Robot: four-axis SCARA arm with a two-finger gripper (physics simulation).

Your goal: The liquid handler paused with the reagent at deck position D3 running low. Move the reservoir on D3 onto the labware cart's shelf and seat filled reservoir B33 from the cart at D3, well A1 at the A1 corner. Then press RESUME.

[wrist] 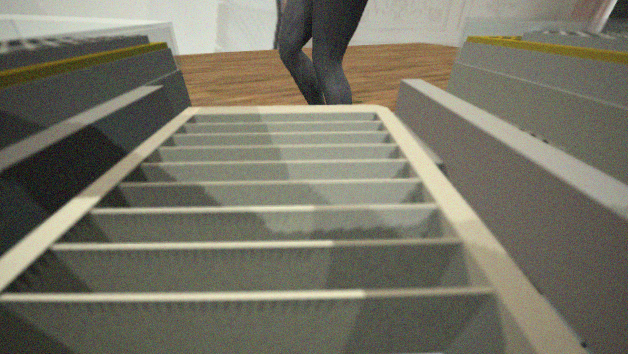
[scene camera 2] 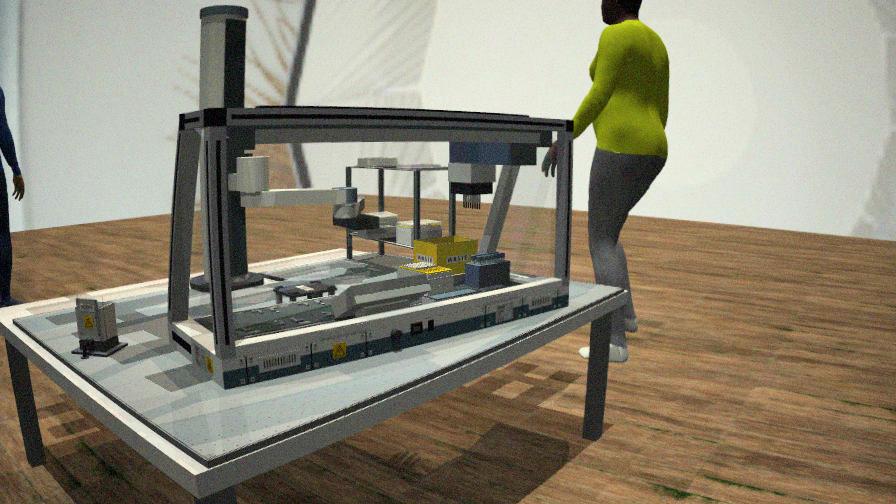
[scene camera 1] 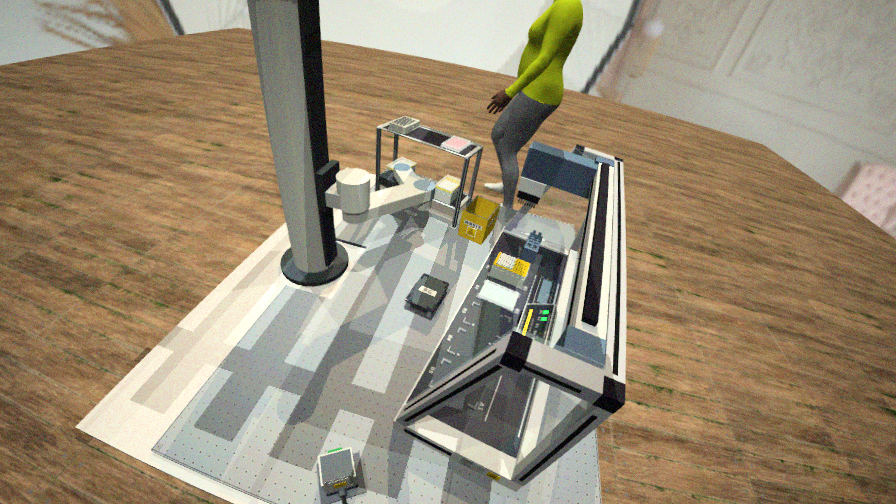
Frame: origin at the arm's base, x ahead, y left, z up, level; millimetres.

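Where they show: gripper, fingertip midpoint: [wrist: 286, 105] [scene camera 1: 420, 177]; arm's base, origin of the base link: [scene camera 1: 315, 262].
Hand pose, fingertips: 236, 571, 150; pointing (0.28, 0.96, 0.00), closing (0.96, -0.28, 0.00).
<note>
Each offset is from my fingertips to the top centre of the thing, as dx, dy, dz. "spot": to the spot under its first point.
My gripper [scene camera 1: 389, 178] [scene camera 2: 366, 221] is shut on a pale reservoir @[-21, -66, +2] [wrist: 280, 225] with long cross channels; it sits level between the two finger pads in the wrist view. The gripper is at the cart's @[spot: -201, -40, +75] [scene camera 1: 378, 156] [scene camera 2: 416, 194] lower level, with yellow-edged boxes beyond both fingers. Whether the reservoir touches the shelf is hidden, and its label does not show. On the cart's top stand a grey ribbed piece @[-104, +17, +244] [scene camera 1: 404, 124] and a pink-topped plate @[+149, -45, +227] [scene camera 1: 456, 143]. A panel @[spot: +584, -668, -18] [scene camera 1: 536, 320] with a yellow bar and green squares is on the handler; its lettering is too small to read.
A yellow waste bin @[+322, -123, -2] [scene camera 1: 479, 220] [scene camera 2: 446, 252] stands beside the cart. The handler deck holds a yellow tip rack @[+487, -420, -22] [scene camera 1: 511, 264], a white-topped piece @[+464, -542, -73] [scene camera 1: 498, 294] and a blue block [scene camera 2: 487, 273]. A dark stand [scene camera 1: 427, 293] is in front of it. A person [scene camera 1: 551, 56] stands behind.
</note>
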